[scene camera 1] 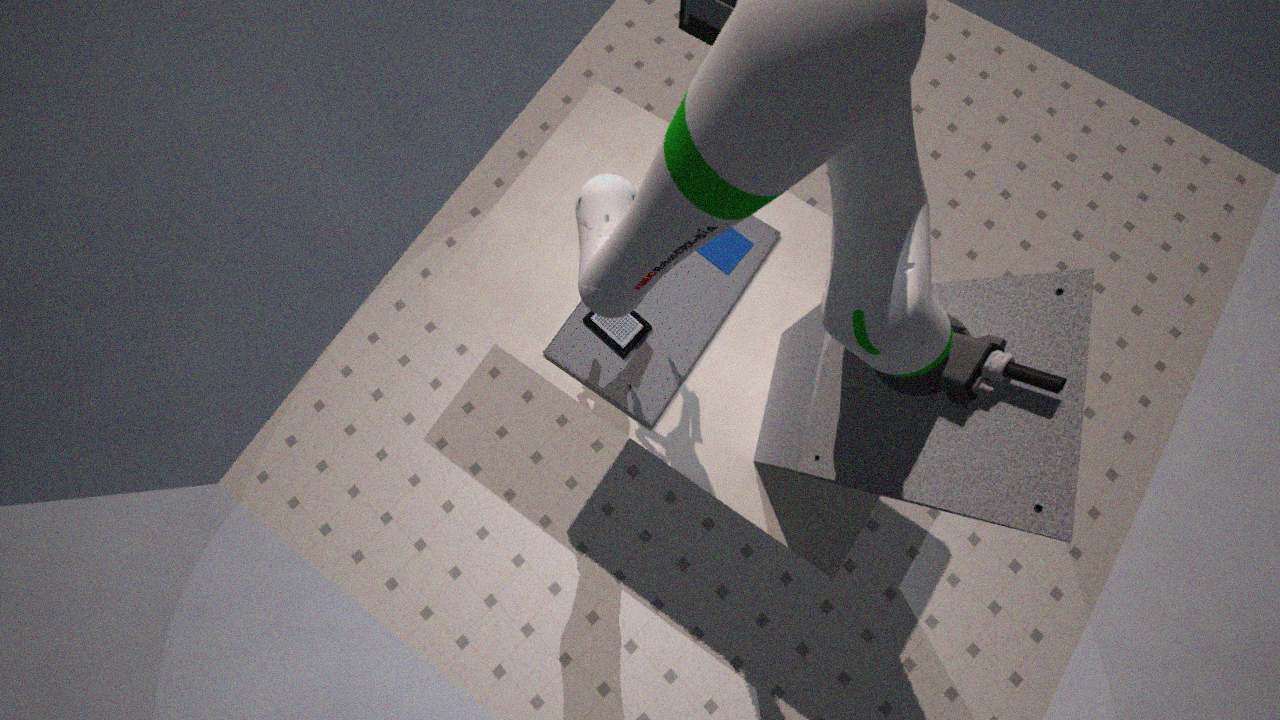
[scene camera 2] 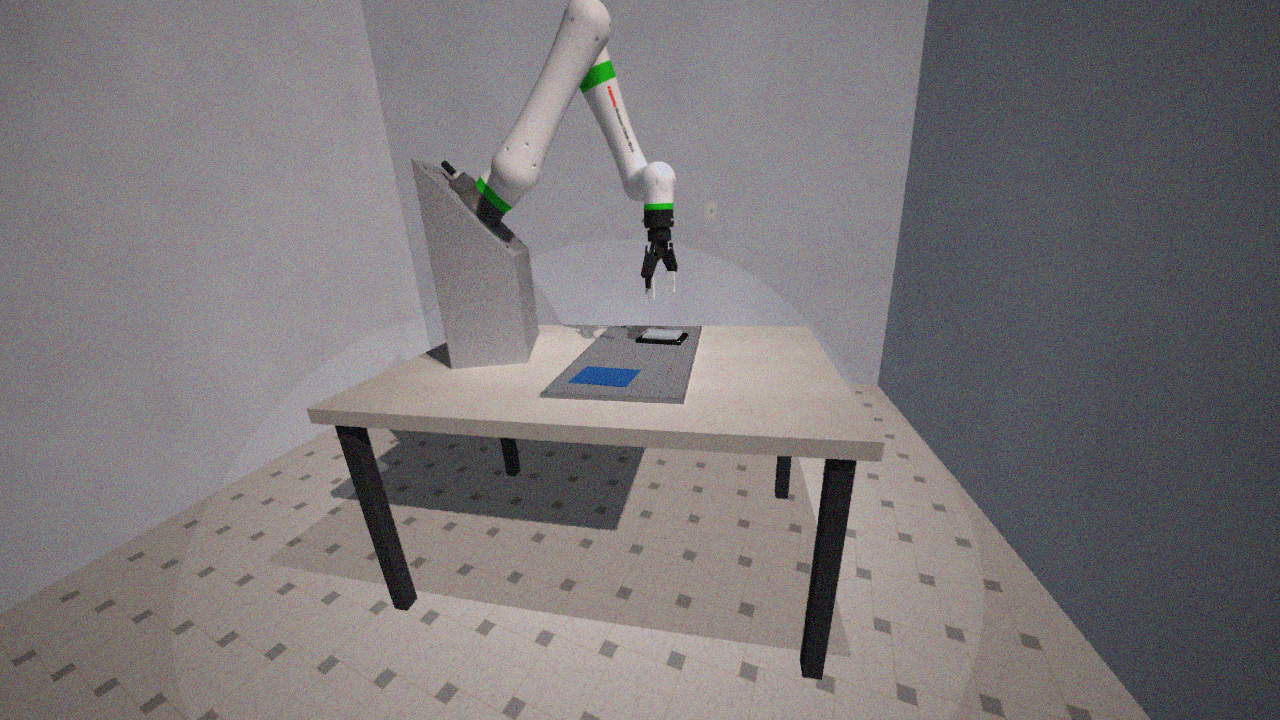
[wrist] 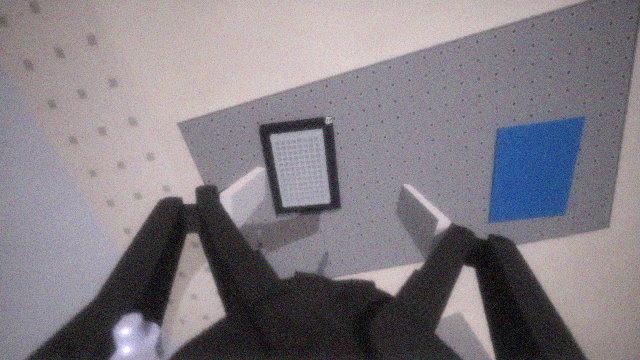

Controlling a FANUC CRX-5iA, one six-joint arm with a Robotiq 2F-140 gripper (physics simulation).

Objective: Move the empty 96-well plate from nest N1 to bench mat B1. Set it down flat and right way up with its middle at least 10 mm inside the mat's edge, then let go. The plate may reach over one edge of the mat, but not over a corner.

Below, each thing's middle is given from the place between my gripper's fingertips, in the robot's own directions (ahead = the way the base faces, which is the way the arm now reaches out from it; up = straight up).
Labels:
I see my gripper 20 mm past the 96-well plate [scene camera 1: 623, 329], 50 mm to the right of it and 150 mm above it. The rest, counted from my hand: blue bench mat B1 [scene camera 1: 725, 251]: 50 mm behind, 340 mm to the right, 170 mm below.

